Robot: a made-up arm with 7 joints.
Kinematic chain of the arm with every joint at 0, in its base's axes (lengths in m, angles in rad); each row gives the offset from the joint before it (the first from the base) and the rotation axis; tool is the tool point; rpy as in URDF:
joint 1: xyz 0 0 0.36 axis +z
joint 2: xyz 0 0 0 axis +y
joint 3: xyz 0 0 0.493 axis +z
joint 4: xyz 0.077 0 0 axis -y
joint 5: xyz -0.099 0 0.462 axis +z
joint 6: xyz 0 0 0 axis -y
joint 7: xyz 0.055 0 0 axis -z
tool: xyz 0 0 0 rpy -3.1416 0 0
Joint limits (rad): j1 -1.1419..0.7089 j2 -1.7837..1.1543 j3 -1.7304..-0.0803 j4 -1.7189..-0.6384 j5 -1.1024..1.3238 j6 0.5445..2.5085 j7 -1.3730..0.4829
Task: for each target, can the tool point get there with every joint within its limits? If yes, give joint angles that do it. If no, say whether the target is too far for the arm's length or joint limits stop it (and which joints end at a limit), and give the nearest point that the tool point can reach.
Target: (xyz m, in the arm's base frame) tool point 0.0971 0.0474 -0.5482
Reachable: no: joint limits stop it (at a limit: joint 2, joint 3, joint 4, joint 6) | nearest point 0.5958 0.2909 0.0313 | short by 0.802 m
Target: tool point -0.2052 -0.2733 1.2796
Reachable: yes | joints 0.0454 -0.5949 -0.7053 -0.9618 -0.6582 2.0860 0.0249
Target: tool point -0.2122 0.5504 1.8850
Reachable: no: too far | nearest point -0.1680 0.3260 1.3088 | short by 0.620 m
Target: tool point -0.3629 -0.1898 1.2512
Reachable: yes | joints -0.2513 -0.6956 -0.7078 -0.9538 -0.8921 1.8349 0.1100
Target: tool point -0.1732 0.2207 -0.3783
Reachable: no: joint limits stop it (at a limit: joint 1, joint 2, joint 3, joint 4, joint 5, joint 6) | nearest point -0.6995 0.1840 0.1253 | short by 0.729 m
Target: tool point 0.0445 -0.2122 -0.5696
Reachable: no: joint limits stop it (at a limit: joint 1, joint 2, joint 3, joint 4) | nearest point 0.2367 -0.6240 0.0277 | short by 0.751 m
